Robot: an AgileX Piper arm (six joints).
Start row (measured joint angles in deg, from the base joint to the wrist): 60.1, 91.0, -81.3, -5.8, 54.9, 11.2
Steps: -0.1, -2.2, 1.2, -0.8, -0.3, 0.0; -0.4, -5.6, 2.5, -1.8, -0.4, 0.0; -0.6, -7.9, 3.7, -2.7, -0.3, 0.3; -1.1, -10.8, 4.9, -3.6, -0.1, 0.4; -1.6, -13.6, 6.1, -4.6, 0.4, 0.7; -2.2, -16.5, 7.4, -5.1, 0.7, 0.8; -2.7, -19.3, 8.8, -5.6, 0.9, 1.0; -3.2, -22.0, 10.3, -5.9, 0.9, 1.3; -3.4, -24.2, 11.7, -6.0, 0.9, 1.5; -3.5, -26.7, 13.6, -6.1, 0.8, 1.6; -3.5, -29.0, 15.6, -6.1, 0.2, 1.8; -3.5, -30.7, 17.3, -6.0, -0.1, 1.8; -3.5, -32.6, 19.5, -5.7, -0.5, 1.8; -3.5, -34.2, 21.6, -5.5, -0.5, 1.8; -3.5, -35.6, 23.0, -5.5, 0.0, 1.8; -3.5, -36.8, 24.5, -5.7, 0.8, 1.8; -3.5, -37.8, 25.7, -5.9, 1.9, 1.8; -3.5, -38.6, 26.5, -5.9, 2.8, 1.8; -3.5, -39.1, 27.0, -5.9, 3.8, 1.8; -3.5, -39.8, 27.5, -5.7, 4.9, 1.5; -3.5, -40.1, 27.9, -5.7, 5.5, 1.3
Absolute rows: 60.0, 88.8, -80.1, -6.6, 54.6, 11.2; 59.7, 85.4, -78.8, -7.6, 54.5, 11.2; 59.5, 83.1, -77.6, -8.5, 54.6, 11.5; 59.0, 80.2, -76.4, -9.4, 54.8, 11.6; 58.5, 77.4, -75.2, -10.4, 55.3, 11.9; 57.9, 74.5, -73.9, -10.9, 55.6, 12.0; 57.4, 71.7, -72.5, -11.4, 55.8, 12.2; 56.9, 69.0, -71.0, -11.7, 55.8, 12.5; 56.7, 66.8, -69.6, -11.8, 55.8, 12.7; 56.6, 64.3, -67.7, -11.9, 55.7, 12.8; 56.6, 62.0, -65.7, -11.9, 55.1, 13.0; 56.6, 60.3, -64.0, -11.8, 54.8, 13.0; 56.6, 58.4, -61.8, -11.5, 54.4, 13.0; 56.6, 56.8, -59.7, -11.3, 54.4, 13.0; 56.6, 55.4, -58.3, -11.3, 54.9, 13.0; 56.6, 54.2, -56.8, -11.5, 55.7, 13.0; 56.6, 53.2, -55.6, -11.7, 56.8, 13.0; 56.6, 52.4, -54.8, -11.7, 57.7, 13.0; 56.6, 51.9, -54.3, -11.7, 58.7, 13.0; 56.6, 51.2, -53.8, -11.5, 59.8, 12.7; 56.6, 50.9, -53.4, -11.5, 60.4, 12.5
